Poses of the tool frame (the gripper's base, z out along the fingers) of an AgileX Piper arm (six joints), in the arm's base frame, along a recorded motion.
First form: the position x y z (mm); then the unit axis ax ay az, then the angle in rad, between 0 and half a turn.
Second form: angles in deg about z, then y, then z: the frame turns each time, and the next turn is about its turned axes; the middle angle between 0 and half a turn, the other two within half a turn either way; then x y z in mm. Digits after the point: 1 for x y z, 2 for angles.
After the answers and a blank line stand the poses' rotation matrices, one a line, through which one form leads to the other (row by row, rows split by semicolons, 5 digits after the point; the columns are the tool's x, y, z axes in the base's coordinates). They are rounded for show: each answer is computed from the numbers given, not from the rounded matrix.
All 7 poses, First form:
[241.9, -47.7, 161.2, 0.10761, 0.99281, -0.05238, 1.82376]
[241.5, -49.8, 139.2, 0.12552, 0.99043, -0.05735, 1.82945]
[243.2, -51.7, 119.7, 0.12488, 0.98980, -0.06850, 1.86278]
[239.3, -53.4, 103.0, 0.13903, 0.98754, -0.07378, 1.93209]
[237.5, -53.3, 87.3, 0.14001, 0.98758, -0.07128, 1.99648]
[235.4, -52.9, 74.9, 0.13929, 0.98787, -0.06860, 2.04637]
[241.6, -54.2, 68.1, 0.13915, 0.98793, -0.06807, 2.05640]
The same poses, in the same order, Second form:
[-10.06, 104.29, 2.32, 241.9, -47.7, 161.2]
[-11.48, 104.58, 2.96, 241.5, -49.8, 139.2]
[-12.45, 106.37, 1.93, 243.2, -51.7, 119.7]
[-14.11, 110.25, 1.92, 239.3, -53.4, 103.0]
[-14.38, 113.94, 1.76, 237.5, -53.3, 87.3]
[-14.44, 116.81, 1.61, 235.4, -52.9, 74.9]
[-14.46, 117.38, 1.58, 241.6, -54.2, 68.1]

-0.23580 0.18429 0.95417; 0.08286 0.98209 -0.16920; -0.96826 0.03917 -0.24684
-0.23599 0.21156 0.94845; 0.10068 0.97608 -0.19267; -0.96653 0.05001 -0.25165
-0.26777 0.22479 0.93689; 0.09359 0.97387 -0.20691; -0.95893 0.03228 -0.28181
-0.32732 0.25485 0.90990; 0.11681 0.96647 -0.22867; -0.93766 0.03144 -0.34612
-0.38525 0.26029 0.88534; 0.13045 0.96512 -0.22698; -0.91355 0.02805 -0.40576
-0.42956 0.26159 0.86432; 0.13961 0.96485 -0.22263; -0.89218 0.02504 -0.45099
-0.43834 0.26183 0.85983; 0.14143 0.96480 -0.22170; -0.88761 0.02443 -0.45995

